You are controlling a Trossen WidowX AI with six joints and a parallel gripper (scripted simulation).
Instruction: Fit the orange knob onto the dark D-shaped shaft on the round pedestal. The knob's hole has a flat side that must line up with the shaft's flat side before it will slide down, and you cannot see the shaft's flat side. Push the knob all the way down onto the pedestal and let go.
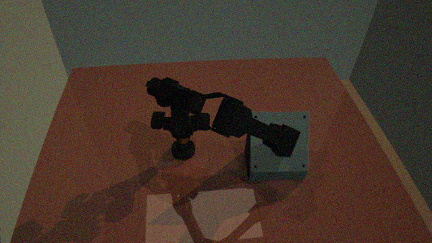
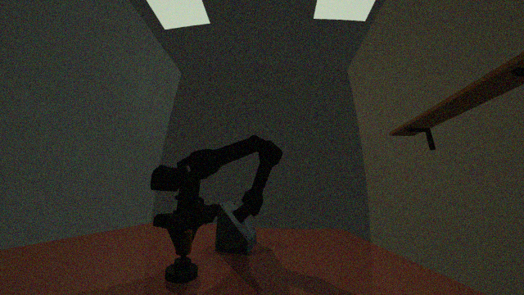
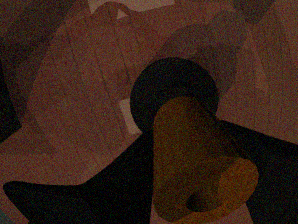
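The orange knob is 20 mm above my gripper tip. The rest, counted from my gripper tip: pedestal (40 mm below).
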